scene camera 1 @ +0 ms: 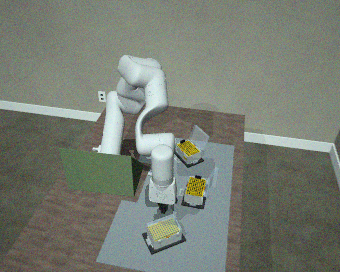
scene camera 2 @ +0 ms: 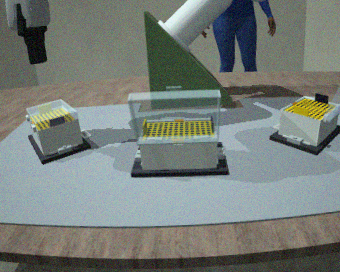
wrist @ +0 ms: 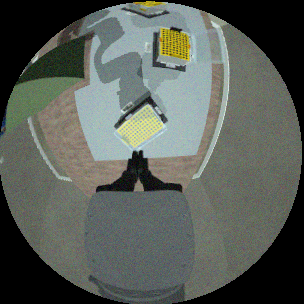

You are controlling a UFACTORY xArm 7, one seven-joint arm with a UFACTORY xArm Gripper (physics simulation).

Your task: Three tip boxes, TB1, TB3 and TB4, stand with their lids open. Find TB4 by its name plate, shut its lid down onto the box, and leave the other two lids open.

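Where they show: gripper, fingertip midpoint: (scene camera 1: pixel 163 210) (scene camera 2: pixel 38 63) (wrist: pixel 138 156); arm's base, link origin: (scene camera 1: pixel 109 156) (scene camera 2: pixel 173 37).
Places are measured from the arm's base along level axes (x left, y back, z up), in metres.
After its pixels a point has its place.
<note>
TB4 (scene camera 1: pixel 165 242) @(x -0.304, y -0.332, z -0.137 m) (scene camera 2: pixel 59 139) @(x -0.229, y -0.367, z -0.139 m) (wrist: pixel 141 126) @(x -0.251, y -0.322, z -0.093 m) is the box at the near end of the mat. Its clear lid lies over the box, and the yellow tips look pale through it; whether it is fully seated is hard to tell. Its name plate (wrist: pixel 128 106) @(x -0.206, y -0.282, z -0.168 m) is too small to read. My gripper (scene camera 1: pixel 163 210) @(x -0.266, y -0.315, z 0.007 m) (scene camera 2: pixel 38 62) @(x -0.266, y -0.315, z 0.007 m) (wrist: pixel 138 156) @(x -0.266, y -0.315, z 0.007 m) is shut and empty, raised above and apart from TB4. TB3 (scene camera 1: pixel 194 198) @(x -0.055, y -0.413, z -0.128 m) (scene camera 2: pixel 179 156) @(x 0.004, y -0.453, z -0.139 m) (wrist: pixel 174 45), the middle box, has its lid (scene camera 1: pixel 213 177) @(x -0.009, y -0.485, z -0.024 m) (scene camera 2: pixel 175 104) @(x 0.003, y -0.497, z -0.038 m) upright. TB1 (scene camera 1: pixel 190 157) (scene camera 2: pixel 306 128), the far box, has its lid (scene camera 1: pixel 200 136) @(x 0.328, y -0.386, z -0.062 m) tilted open.
The boxes stand on a grey-blue mat (scene camera 1: pixel 125 240) @(x -0.308, y -0.164, z -0.170 m) (scene camera 2: pixel 150 202) @(x -0.039, y -0.528, z -0.170 m) (wrist: pixel 100 132) @(x -0.288, y -0.163, z -0.170 m) on a wooden table (scene camera 1: pixel 55 225) @(x -0.297, y 0.156, z -0.173 m) (scene camera 2: pixel 150 242) @(x -0.034, y -0.604, z -0.173 m). A green panel (scene camera 1: pixel 97 172) @(x -0.077, y 0.034, z -0.038 m) (scene camera 2: pixel 170 70) @(x -0.011, y -0.125, z -0.071 m) (wrist: pixel 37 97) stands beside the arm, left of the mat in scene camera 1. A person in blue (scene camera 2: pixel 235 37) stands behind the table.
</note>
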